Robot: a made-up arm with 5 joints.
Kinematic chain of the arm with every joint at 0, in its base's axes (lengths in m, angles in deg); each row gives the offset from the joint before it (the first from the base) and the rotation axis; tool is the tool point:
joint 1: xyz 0 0 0.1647 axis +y
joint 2: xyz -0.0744 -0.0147 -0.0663 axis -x
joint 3: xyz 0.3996 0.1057 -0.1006 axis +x
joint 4: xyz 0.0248 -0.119 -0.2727 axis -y
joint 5: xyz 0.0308 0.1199 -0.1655 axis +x
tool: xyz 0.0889 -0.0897 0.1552
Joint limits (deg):
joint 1: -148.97..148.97
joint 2: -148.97..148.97
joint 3: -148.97..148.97
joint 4: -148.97..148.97
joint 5: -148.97..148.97
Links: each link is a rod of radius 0.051 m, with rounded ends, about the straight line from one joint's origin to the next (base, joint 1, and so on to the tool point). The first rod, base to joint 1, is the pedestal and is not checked.
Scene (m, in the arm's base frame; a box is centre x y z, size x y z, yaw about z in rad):
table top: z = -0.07
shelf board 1: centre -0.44 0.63 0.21 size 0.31 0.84 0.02 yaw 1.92
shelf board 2: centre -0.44 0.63 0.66 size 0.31 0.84 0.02 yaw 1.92
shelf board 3: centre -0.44 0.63 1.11 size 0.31 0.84 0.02 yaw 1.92
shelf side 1: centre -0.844 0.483 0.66 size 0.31 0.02 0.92 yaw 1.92
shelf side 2: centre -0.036 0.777 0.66 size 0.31 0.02 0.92 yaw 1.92
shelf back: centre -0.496 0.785 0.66 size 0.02 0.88 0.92 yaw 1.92
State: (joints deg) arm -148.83 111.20 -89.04 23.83 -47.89
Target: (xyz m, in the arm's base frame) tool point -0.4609 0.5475 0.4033
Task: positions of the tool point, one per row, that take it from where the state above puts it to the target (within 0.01 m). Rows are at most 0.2 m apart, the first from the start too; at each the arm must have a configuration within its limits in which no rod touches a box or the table.
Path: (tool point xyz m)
1: -0.3748 -0.1388 0.3988
2: -0.3530 -0.1514 0.4380
3: -0.3357 -0.2059 0.5126
4: -0.2777 -0.2215 0.6574
5: -0.2122 -0.1164 0.7988
6: -0.1349 -0.0646 0.7740
7: -0.0810 0.0310 0.7308
8: -0.0779 0.1456 0.6622
9: -0.1346 0.2438 0.5733
10: -0.2398 0.2979 0.4805
11: -0.3702 0.2985 0.4033
12: -0.4528 0.4026 0.3949
13: -0.4609 0.5475 0.4033

